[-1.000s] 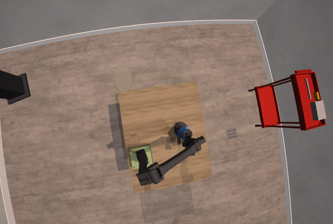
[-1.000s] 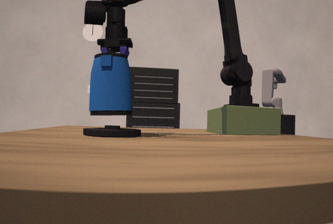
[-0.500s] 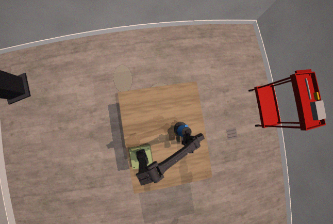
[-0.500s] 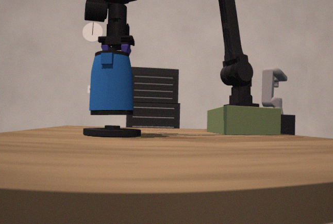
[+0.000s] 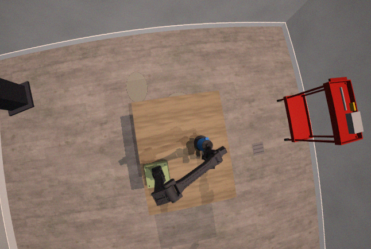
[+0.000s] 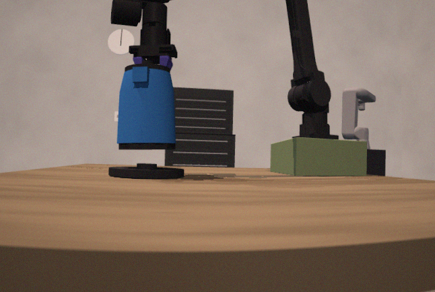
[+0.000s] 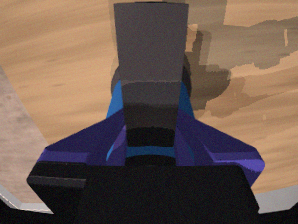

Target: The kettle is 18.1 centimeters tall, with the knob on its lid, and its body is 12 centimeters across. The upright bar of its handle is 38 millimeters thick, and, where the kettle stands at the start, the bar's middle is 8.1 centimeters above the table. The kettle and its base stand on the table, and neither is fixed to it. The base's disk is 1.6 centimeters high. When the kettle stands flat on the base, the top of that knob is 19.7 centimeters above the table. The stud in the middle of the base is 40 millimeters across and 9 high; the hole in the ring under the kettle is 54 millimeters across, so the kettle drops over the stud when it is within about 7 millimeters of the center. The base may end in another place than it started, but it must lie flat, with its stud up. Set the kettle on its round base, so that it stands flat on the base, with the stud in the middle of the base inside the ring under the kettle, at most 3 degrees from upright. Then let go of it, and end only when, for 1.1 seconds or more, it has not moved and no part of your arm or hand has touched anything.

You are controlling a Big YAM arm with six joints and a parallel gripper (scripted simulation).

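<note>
Right now my hand is 50 mm above the blue kettle, 30 mm to the right of it and 10 mm short of it. From my hand the other things lie so: round black base (180 mm below, 70 mm to the left, 20 mm ahead).
</note>
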